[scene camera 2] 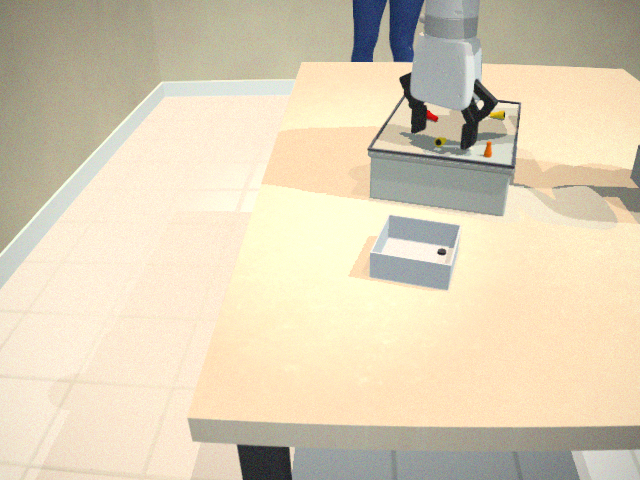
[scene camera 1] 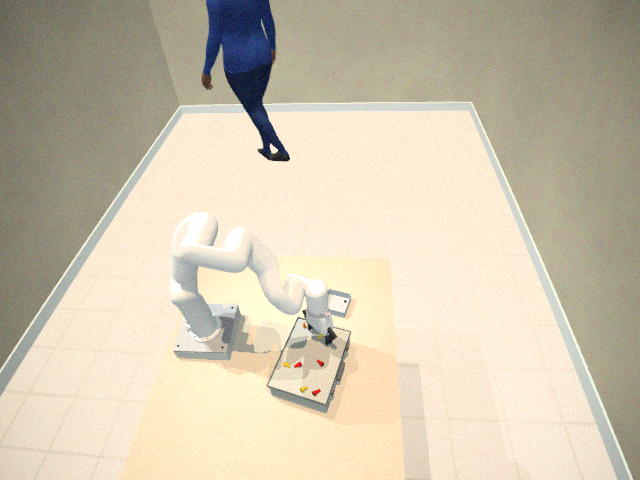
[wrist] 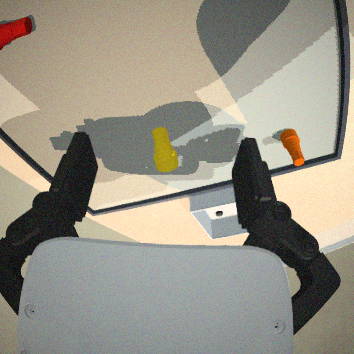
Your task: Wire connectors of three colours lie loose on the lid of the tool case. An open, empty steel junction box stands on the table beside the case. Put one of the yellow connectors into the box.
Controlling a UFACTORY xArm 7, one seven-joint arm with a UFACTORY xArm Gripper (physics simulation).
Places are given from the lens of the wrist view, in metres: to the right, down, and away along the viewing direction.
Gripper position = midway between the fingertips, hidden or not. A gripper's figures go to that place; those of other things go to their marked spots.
my gripper point(wrist: 163, 150): -0.01, -0.01, 0.13
yellow connector point(wrist: 165, 157): -0.01, -0.01, 0.13
steel junction box point(wrist: 215, 211): 0.06, 0.06, 0.37
The marked spots on the steel junction box and the yellow connector are 0.25 m apart.
